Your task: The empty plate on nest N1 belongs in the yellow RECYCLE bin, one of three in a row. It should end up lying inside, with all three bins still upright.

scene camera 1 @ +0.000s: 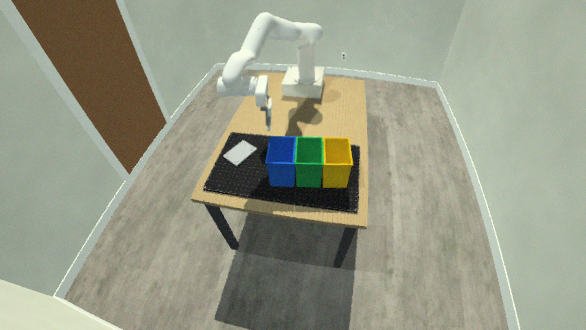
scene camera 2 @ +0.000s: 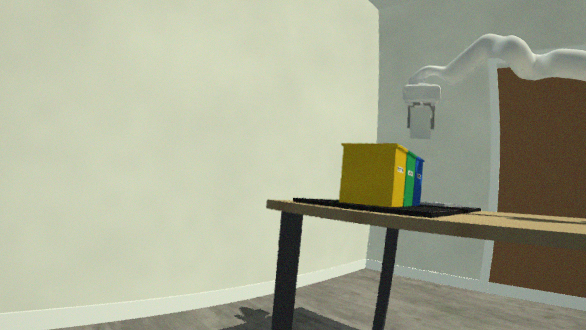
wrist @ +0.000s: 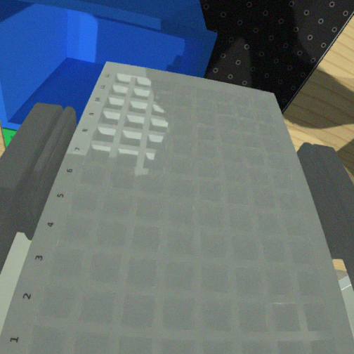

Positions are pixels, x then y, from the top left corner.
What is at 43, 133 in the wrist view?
My gripper.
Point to a blue bin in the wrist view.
58, 58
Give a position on a blue bin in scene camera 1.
280, 158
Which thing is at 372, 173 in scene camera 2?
A yellow bin.
